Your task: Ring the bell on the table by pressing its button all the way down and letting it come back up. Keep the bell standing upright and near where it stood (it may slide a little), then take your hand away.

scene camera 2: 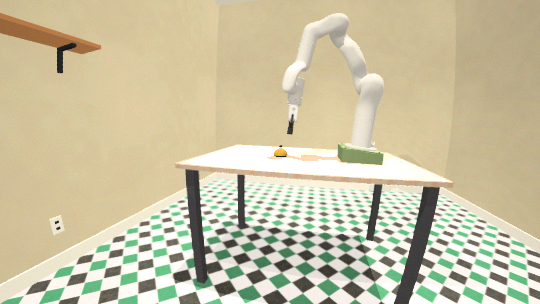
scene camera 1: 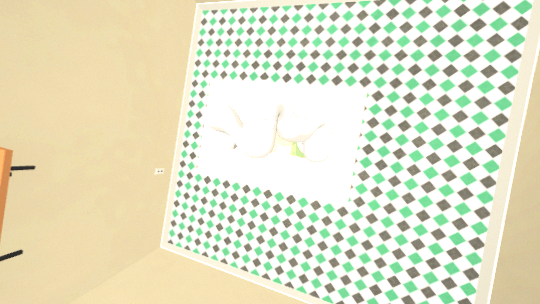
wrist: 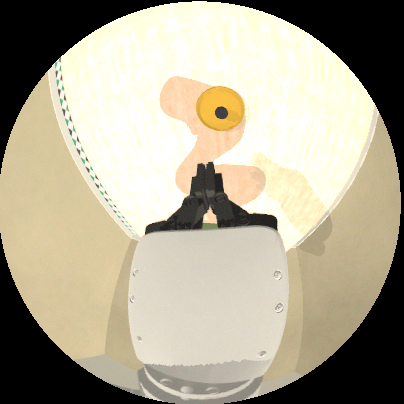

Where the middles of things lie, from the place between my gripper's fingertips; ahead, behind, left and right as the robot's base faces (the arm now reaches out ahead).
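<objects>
Bell [wrist: 209, 99]: 10 cm below my hand, 5 cm ahead of it, 1 cm to the right of it.
</objects>
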